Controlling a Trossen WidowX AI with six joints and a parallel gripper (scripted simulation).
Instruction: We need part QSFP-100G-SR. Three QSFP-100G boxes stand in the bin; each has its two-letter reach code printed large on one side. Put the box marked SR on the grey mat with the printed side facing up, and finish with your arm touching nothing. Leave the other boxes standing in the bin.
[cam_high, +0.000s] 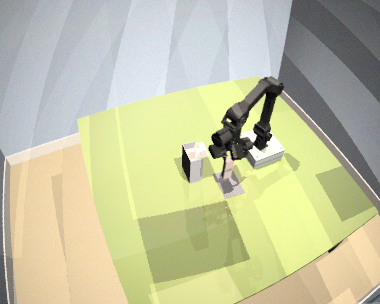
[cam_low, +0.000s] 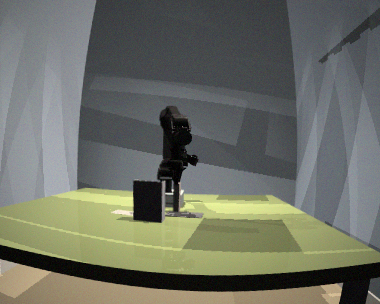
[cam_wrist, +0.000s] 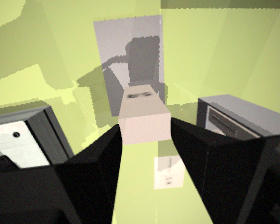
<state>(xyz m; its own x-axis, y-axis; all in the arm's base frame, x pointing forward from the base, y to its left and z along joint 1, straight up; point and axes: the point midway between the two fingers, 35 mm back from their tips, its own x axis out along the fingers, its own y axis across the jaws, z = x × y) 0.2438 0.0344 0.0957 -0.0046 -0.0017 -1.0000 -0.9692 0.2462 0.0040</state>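
Right now the grey mat is 1 cm ahead of my gripper tip, 3 cm to the left of it and 12 cm below it. From my gripper tip the other things lie so: white card (21 cm to the right, 13 cm below).
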